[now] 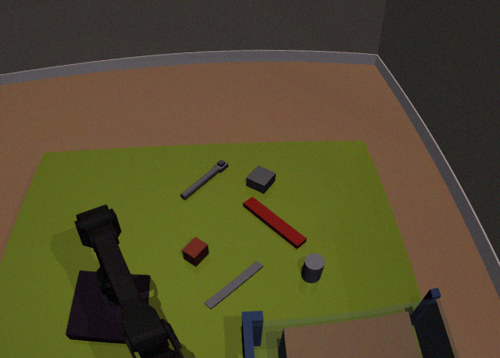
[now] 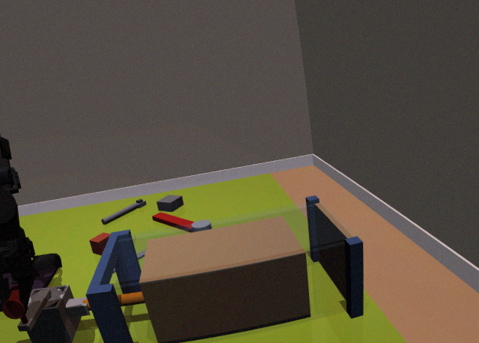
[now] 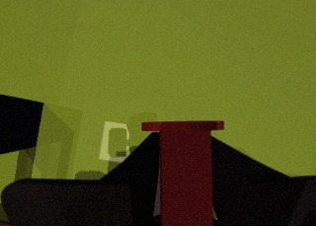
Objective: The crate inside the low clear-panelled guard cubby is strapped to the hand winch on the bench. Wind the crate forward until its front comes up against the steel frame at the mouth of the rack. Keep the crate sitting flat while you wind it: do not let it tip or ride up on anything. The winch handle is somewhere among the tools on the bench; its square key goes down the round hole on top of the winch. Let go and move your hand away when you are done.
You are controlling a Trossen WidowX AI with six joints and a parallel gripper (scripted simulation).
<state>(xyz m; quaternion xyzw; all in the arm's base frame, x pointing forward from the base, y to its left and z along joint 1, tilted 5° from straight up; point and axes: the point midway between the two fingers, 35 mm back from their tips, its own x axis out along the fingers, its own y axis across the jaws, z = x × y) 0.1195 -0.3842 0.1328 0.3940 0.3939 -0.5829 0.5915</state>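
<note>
Now: the red crank grip 20 mm to the left of my gripper tip. Round my gripper tip: winch handle 60 mm to the left, 30 mm below, 10 mm ahead; blue steel frame 170 mm ahead, 100 mm to the left, 20 mm below; grey winch 110 mm to the left, 100 mm below.
</note>
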